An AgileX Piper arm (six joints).
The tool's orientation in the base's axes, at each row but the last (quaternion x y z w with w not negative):
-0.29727, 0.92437, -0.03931, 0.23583
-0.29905, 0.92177, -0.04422, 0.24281
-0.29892, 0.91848, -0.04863, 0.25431
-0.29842, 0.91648, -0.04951, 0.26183
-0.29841, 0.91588, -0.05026, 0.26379
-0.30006, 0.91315, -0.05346, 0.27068
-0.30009, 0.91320, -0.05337, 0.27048
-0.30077, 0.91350, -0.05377, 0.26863
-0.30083, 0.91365, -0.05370, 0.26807
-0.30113, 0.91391, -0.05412, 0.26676
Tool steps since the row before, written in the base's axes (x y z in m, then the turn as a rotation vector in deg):
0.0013, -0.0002, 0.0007, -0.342, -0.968, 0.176
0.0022, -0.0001, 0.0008, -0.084, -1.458, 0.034
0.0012, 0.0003, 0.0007, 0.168, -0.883, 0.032
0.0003, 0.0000, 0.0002, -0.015, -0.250, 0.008
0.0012, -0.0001, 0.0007, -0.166, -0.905, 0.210
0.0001, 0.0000, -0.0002, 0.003, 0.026, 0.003
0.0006, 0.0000, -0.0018, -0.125, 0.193, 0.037
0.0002, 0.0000, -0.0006, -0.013, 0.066, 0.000
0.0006, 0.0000, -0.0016, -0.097, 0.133, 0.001
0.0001, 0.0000, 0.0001, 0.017, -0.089, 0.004
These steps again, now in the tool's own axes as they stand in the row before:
-0.0011, -0.0010, 0.0000, 0.721, -0.650, -0.378
-0.0018, -0.0014, 0.0003, 0.880, -1.155, -0.163
-0.0013, -0.0006, 0.0000, 0.376, -0.817, 0.000
-0.0003, -0.0002, 0.0000, 0.150, -0.198, -0.031
-0.0011, -0.0009, 0.0000, 0.537, -0.705, -0.324
0.0000, 0.0000, 0.0002, -0.018, 0.019, 0.001
0.0004, 0.0002, 0.0018, -0.044, 0.212, -0.085
0.0001, 0.0001, 0.0006, -0.029, 0.060, -0.003
0.0003, 0.0001, 0.0017, -0.012, 0.158, -0.043
-0.0001, -0.0001, 0.0000, 0.038, -0.082, 0.000

